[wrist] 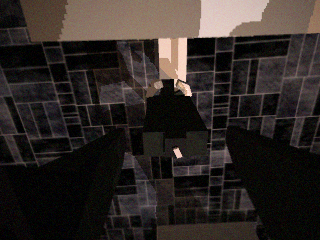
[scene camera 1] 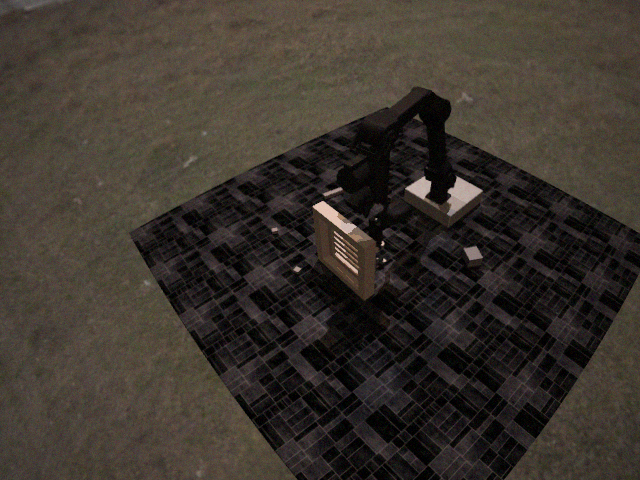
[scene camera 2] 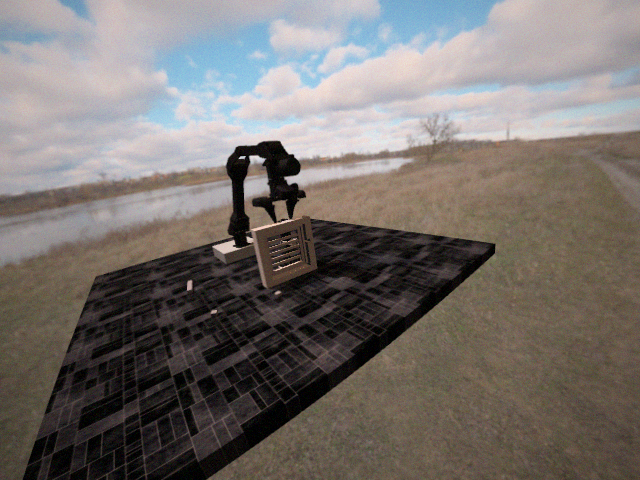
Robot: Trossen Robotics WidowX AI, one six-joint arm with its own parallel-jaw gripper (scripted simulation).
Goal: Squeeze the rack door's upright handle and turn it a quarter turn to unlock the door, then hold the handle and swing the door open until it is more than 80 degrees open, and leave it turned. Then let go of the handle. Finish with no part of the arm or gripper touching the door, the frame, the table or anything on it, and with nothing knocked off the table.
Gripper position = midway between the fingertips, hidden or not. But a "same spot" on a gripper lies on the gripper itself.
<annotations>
gripper: wrist; scene camera 1 374,223; scene camera 2
same spot on gripper: (wrist: pixel 76 189) = (scene camera 2: pixel 290 205)
</annotations>
